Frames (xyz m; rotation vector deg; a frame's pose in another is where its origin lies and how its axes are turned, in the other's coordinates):
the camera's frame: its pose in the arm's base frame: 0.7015 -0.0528 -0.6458 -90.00 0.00 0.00
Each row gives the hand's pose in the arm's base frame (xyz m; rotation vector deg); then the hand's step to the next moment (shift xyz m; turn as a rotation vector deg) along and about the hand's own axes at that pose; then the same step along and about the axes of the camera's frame.
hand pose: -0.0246 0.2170 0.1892 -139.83 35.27 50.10
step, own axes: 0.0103 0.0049 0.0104 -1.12 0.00 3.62
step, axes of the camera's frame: -0.0003 0.0154 -0.0006 -2.45 1.73 2.32
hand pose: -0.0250 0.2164 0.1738 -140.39 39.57 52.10
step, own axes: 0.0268 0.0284 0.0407 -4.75 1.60 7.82
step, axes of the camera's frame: -0.0181 0.0528 -0.0079 -7.76 2.47 4.46
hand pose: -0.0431 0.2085 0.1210 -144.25 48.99 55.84
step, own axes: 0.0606 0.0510 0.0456 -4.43 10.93 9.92
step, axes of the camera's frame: -0.0193 0.0781 -0.0433 -14.50 4.84 -1.91
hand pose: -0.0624 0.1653 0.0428 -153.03 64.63 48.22
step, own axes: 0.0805 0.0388 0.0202 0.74 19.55 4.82
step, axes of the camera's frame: 0.0098 0.0563 -0.0716 -15.27 2.49 -12.91
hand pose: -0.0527 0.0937 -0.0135 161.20 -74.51 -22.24
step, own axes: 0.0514 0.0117 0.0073 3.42 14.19 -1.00
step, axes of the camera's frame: 0.0216 0.0168 -0.0457 -8.25 -1.93 -11.93
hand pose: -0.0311 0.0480 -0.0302 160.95 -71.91 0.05
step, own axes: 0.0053 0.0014 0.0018 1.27 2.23 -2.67
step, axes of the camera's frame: 0.0024 0.0016 -0.0050 -0.74 -2.83 -2.27
